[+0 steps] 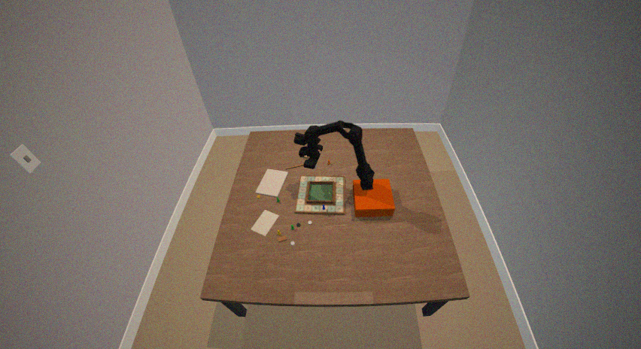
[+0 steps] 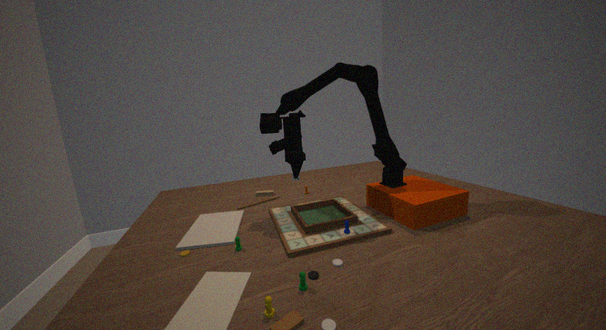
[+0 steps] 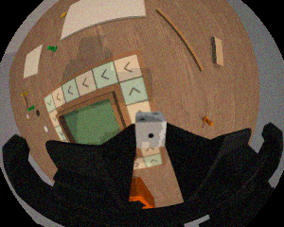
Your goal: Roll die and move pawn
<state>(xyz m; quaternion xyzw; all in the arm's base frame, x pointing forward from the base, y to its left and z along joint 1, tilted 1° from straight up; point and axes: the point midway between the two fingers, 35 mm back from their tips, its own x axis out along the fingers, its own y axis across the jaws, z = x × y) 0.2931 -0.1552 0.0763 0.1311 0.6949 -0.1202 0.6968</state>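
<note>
The blue pawn lies 25 cm to the left of my gripper tip, 9 cm below it and 3 cm behind it. Round my gripper tip: orange pawn (13 cm to the right, 10 cm below, 10 cm behind); then green dice tray (13 cm to the left, 11 cm below, 2 cm behind); then white die (right at my gripper tip).
</note>
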